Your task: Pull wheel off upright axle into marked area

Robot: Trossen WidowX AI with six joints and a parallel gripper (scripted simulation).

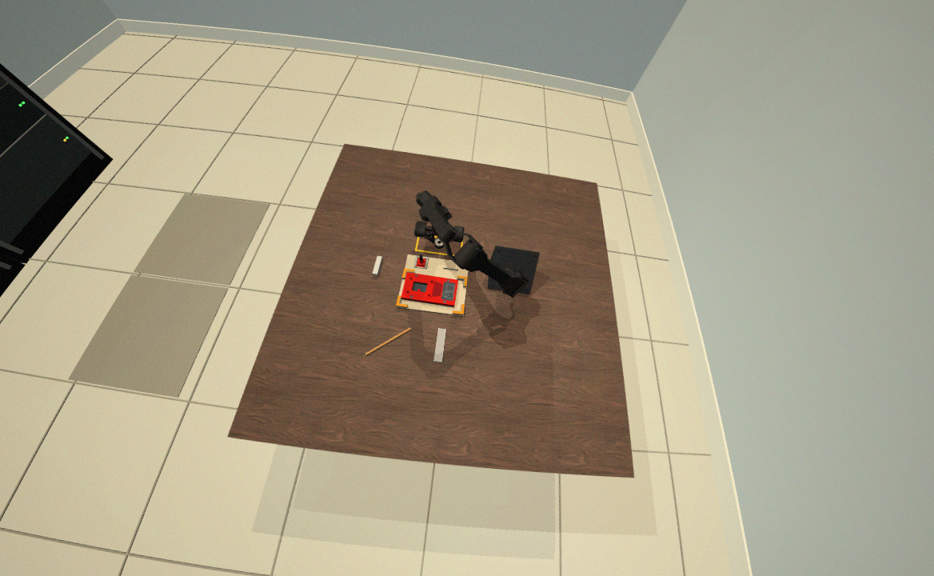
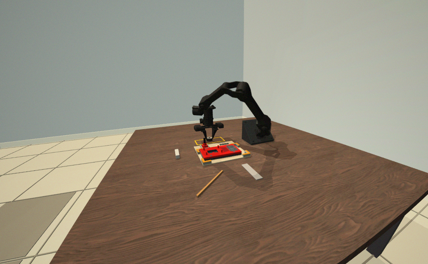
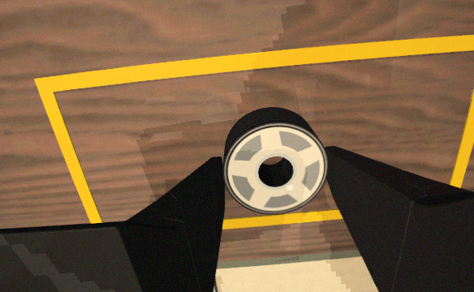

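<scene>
Now: the wheel right at my gripper tip. Also, from my gripper tip: black axle (5 cm ahead, 10 cm to the left, 2 cm above); flat grey strip (8 cm behind, 41 cm to the left, 1 cm below); thin wooden stick (10 cm ahead, 43 cm to the left, 1 cm below).
</scene>
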